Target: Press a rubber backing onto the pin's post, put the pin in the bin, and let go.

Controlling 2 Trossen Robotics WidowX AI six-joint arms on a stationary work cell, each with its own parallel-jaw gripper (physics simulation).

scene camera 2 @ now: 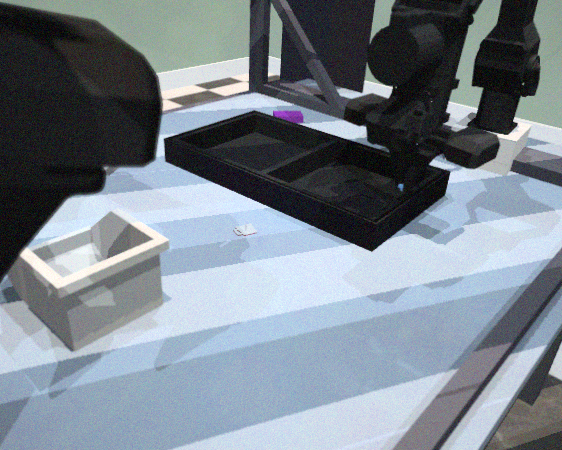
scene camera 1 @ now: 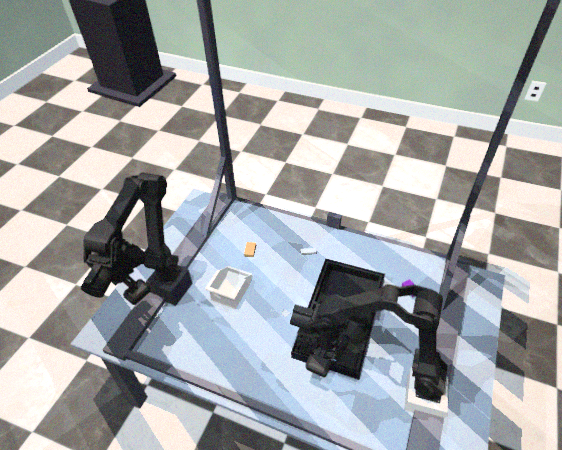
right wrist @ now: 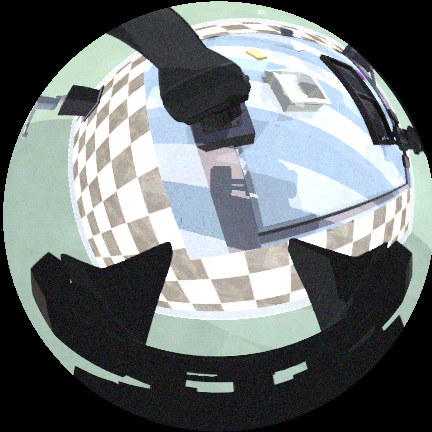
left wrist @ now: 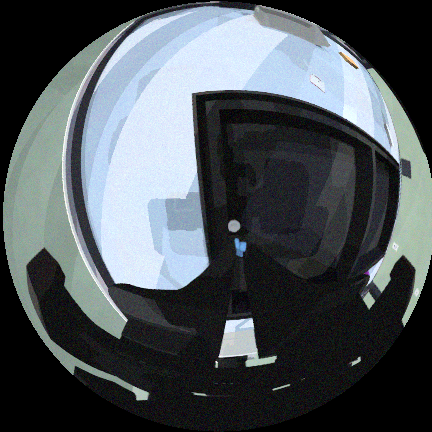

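A small white pin lies flat on the table with its thin post up, between the white bin and the black tray. My left gripper is shut low over the tray's near compartment in scene camera 2. A small blue rubber backing shows at its fingertips; the black fingers hide part of it. A grey disc shows beside the fingertips. My right gripper is open and empty, away from the bin.
An orange block and a white piece lie toward the table's far edge in scene camera 1. A purple block lies beyond the tray. Dark frame posts rise from the table's edges.
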